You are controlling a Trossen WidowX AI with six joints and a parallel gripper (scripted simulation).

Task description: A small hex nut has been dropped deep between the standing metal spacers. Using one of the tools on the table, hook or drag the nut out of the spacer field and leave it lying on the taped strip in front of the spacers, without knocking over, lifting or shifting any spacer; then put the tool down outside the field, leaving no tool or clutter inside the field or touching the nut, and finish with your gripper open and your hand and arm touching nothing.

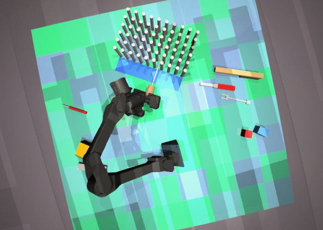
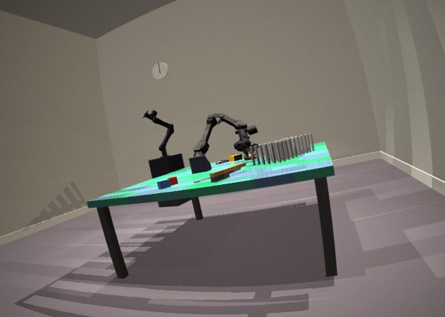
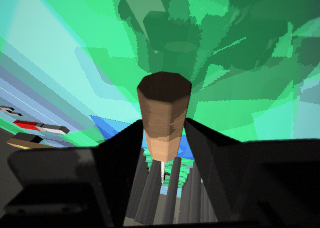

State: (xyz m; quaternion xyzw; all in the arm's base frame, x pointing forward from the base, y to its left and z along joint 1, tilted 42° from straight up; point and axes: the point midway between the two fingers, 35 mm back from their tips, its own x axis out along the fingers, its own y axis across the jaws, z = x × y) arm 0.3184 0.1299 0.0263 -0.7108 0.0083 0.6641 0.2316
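Now: gripper tip 120 mm short of the blue taped strip and 40 mm above it. From my gripper tip the other things lie so: red screwdriver: 40 mm behind, 450 mm to the left, 30 mm below; hex nut: 250 mm ahead, 100 mm to the right, 30 mm below; wire hook tool: 100 mm ahead, 40 mm to the right.
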